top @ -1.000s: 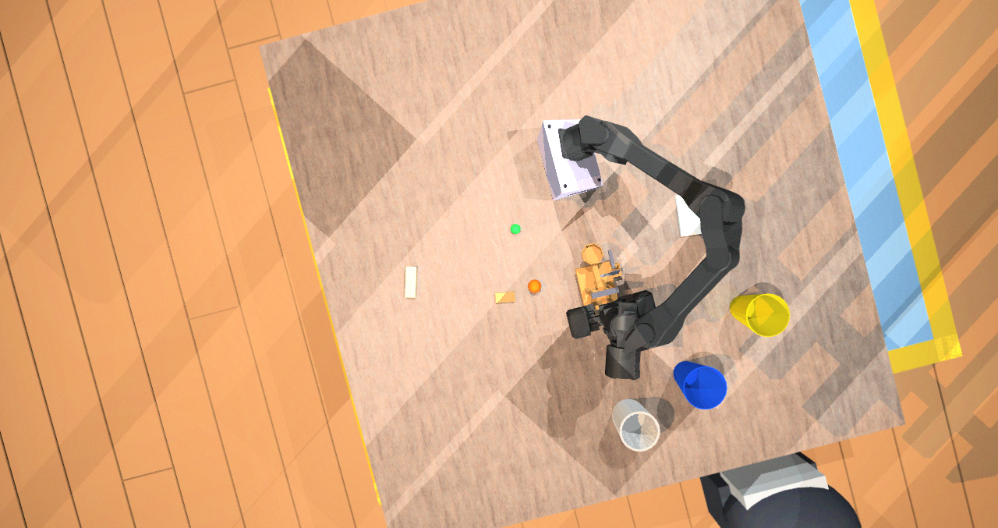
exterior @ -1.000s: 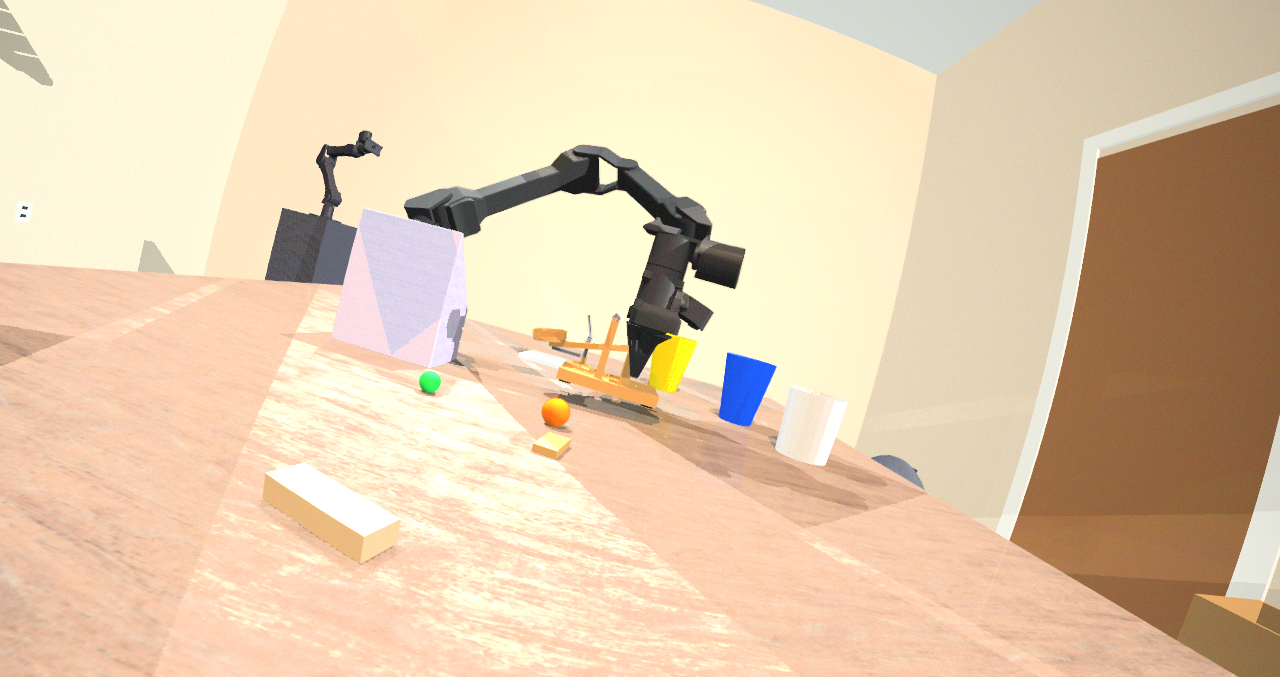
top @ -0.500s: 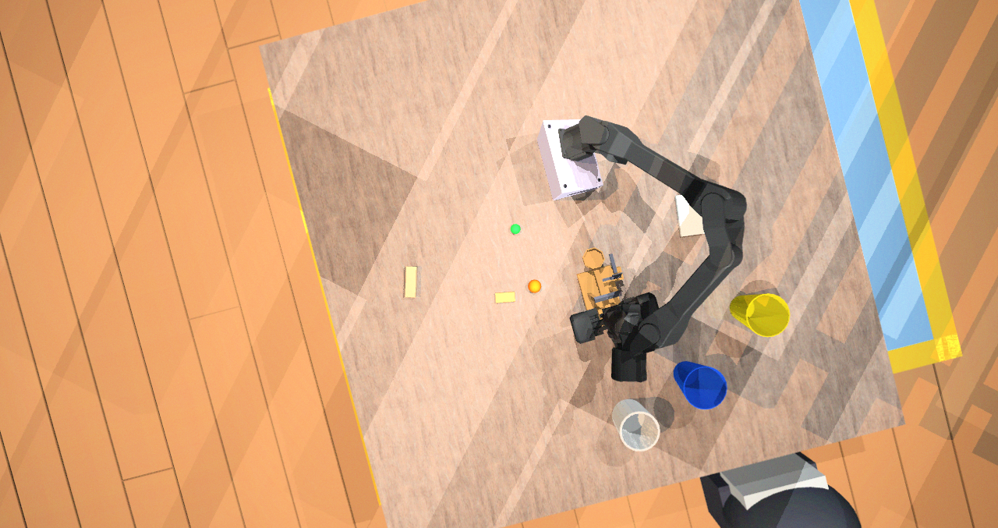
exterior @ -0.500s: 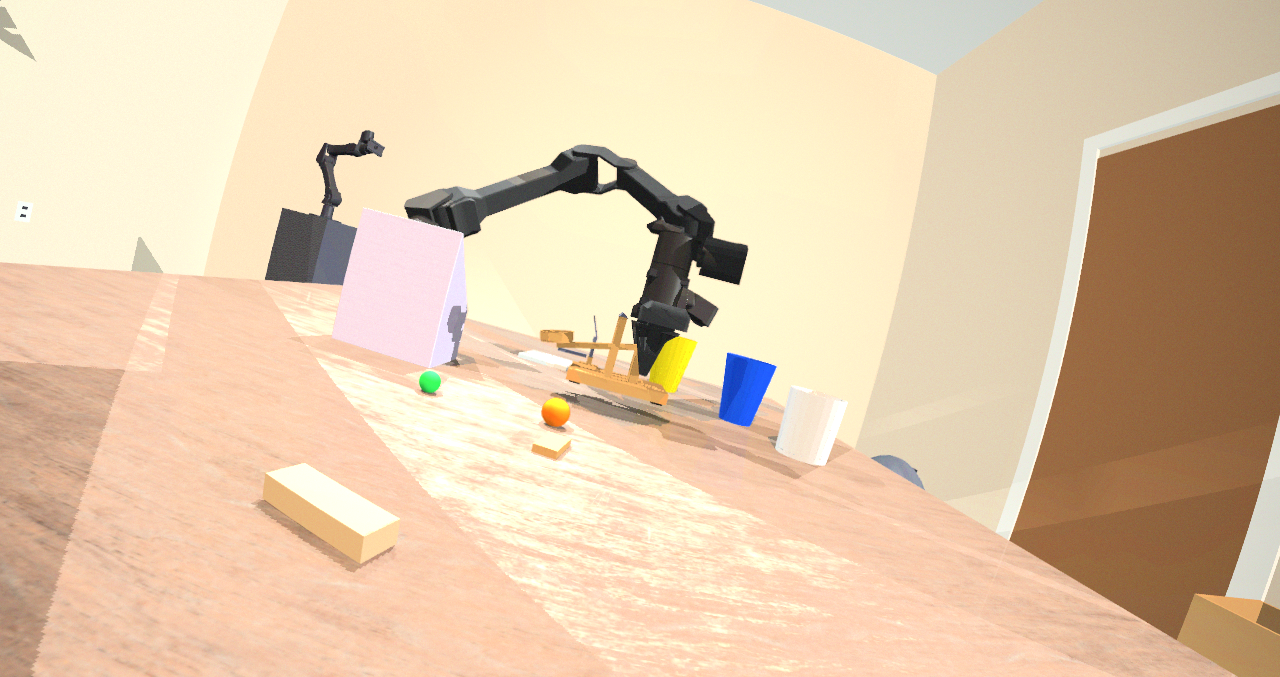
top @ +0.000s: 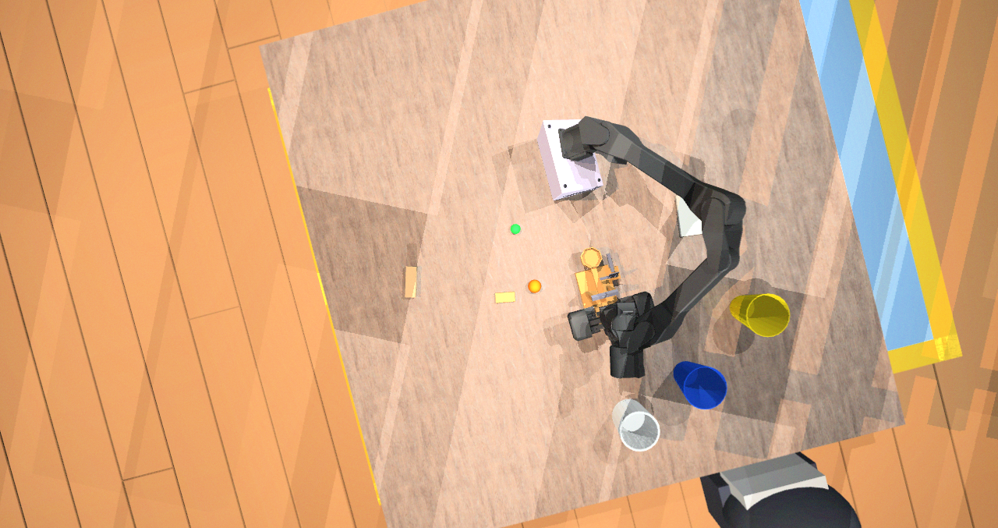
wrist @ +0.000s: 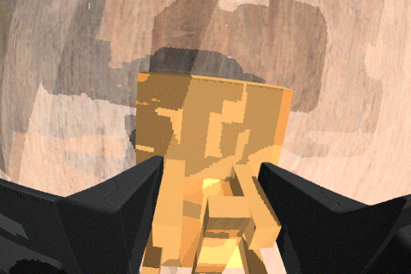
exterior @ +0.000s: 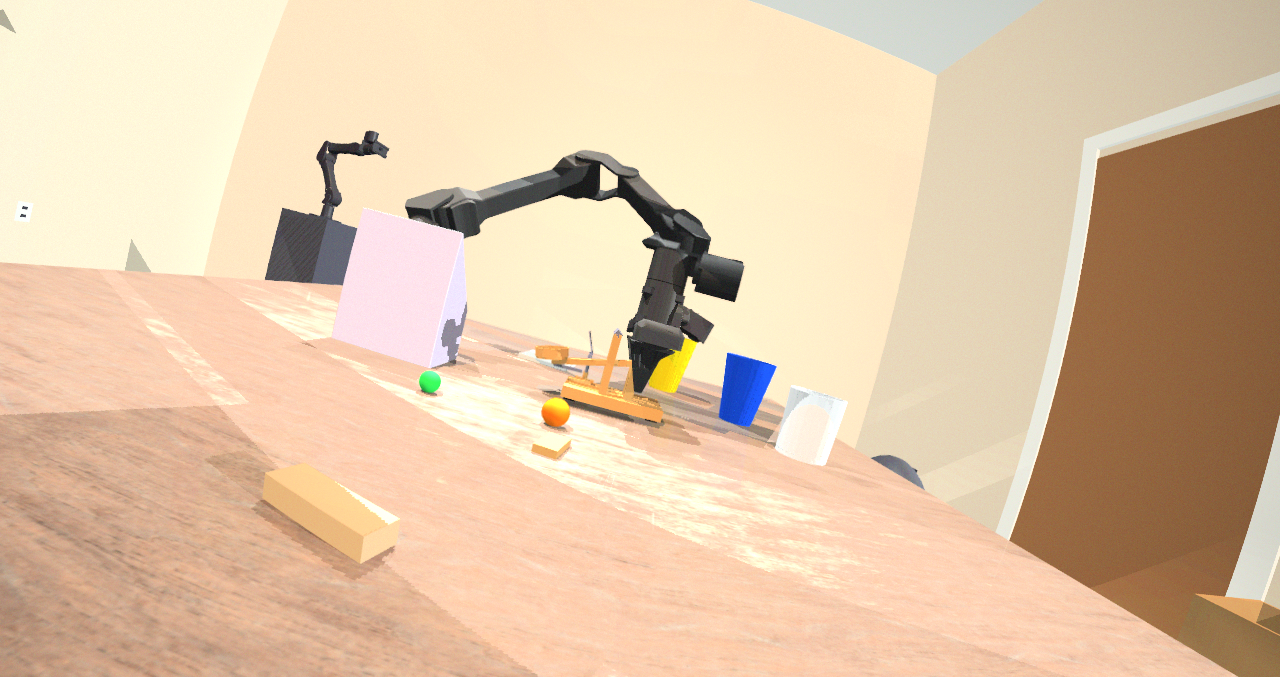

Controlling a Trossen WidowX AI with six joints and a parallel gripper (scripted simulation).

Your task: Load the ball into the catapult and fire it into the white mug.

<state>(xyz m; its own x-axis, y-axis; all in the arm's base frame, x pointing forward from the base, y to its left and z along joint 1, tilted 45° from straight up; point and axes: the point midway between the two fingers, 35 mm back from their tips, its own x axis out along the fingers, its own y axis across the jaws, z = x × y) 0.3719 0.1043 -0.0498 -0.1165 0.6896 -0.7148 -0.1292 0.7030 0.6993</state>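
The orange ball lies 8 cm behind my gripper tip, 15 cm to the right of it and 2 cm below it. Round my gripper tip: small wooden block (6 cm behind, 23 cm to the right, 4 cm below); catapult (7 cm behind, 1 cm to the left, 2 cm above); blue cup (19 cm ahead, 18 cm to the left, 1 cm below).
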